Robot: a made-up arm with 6 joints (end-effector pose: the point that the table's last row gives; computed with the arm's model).
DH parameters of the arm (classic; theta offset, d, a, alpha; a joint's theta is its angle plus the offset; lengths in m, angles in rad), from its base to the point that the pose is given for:
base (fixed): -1.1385 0 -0.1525 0
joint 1: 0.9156 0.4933 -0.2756 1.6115
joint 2: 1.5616 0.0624 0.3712 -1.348
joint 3: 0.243 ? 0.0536 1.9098
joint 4: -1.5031 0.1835 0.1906 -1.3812
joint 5: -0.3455 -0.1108 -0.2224 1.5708
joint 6: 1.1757 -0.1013 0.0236 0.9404
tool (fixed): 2.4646 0.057 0 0
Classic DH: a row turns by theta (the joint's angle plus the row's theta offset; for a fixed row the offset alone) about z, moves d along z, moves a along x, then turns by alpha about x.
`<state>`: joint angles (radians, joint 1 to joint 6).
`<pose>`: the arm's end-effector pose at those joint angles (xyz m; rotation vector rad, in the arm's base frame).
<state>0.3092 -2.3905 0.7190 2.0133 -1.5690 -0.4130</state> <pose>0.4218 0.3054 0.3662 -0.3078 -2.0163 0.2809</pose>
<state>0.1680 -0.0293 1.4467 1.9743 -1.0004 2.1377</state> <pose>-0.8365 0.2279 0.8005 1.0917 -0.5562 0.4710</pose>
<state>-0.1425 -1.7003 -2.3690 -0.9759 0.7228 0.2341</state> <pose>-0.0874 0.0798 0.8545 -1.8970 -1.5472 -1.7093</pose>
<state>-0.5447 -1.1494 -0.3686 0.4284 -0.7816 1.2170</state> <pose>-0.0514 0.0412 0.9231 1.3760 1.7665 -2.1400</pose>
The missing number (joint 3, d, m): 0.3737
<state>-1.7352 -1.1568 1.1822 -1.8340 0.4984 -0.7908</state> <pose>-0.2014 0.1555 1.1226 0.4444 -0.4967 -1.0399</pose>
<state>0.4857 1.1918 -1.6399 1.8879 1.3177 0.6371</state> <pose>-0.4641 -0.2370 0.3877 1.6211 -1.2151 0.6606</pose>
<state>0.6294 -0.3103 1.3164 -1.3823 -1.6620 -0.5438</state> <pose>-0.2937 -0.4490 0.9551 1.3147 -0.1438 -2.6747</pose>
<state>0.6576 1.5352 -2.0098 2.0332 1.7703 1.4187</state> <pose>-0.2333 -0.1730 0.3010 -2.2315 2.1369 -0.5581</pose>
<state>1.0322 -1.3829 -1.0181 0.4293 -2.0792 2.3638</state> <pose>0.2522 0.2623 0.5482 -0.9821 0.2399 -2.1999</pose>
